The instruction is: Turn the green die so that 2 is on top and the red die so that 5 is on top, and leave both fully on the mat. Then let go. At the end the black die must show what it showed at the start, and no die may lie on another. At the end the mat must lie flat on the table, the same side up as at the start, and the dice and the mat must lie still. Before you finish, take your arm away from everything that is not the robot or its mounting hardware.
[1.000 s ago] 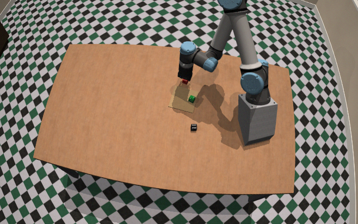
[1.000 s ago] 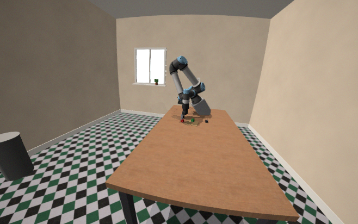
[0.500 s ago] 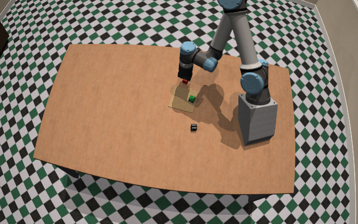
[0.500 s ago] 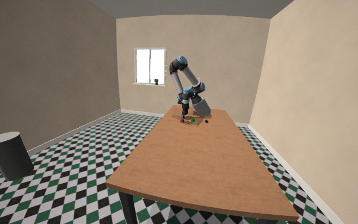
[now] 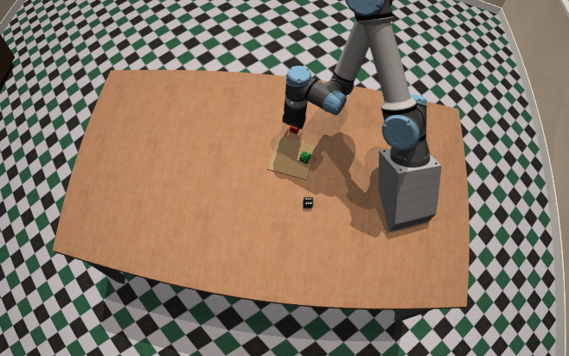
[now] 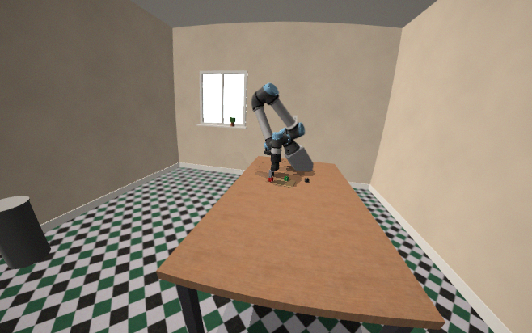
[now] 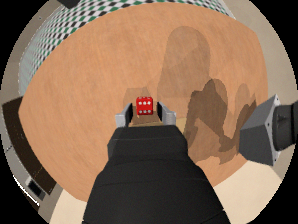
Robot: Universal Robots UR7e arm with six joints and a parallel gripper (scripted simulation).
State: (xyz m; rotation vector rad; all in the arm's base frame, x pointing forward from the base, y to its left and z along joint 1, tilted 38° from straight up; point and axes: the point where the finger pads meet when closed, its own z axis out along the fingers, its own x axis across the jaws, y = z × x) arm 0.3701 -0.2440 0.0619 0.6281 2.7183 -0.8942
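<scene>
Right now my hand is 4 cm above the red die. Round my hand: green die (13 cm to the left, 4 cm below, 2 cm behind); black die (29 cm to the left, 4 cm below, 1 cm behind); tan mat (11 cm to the left, 5 cm below, 2 cm ahead).
</scene>
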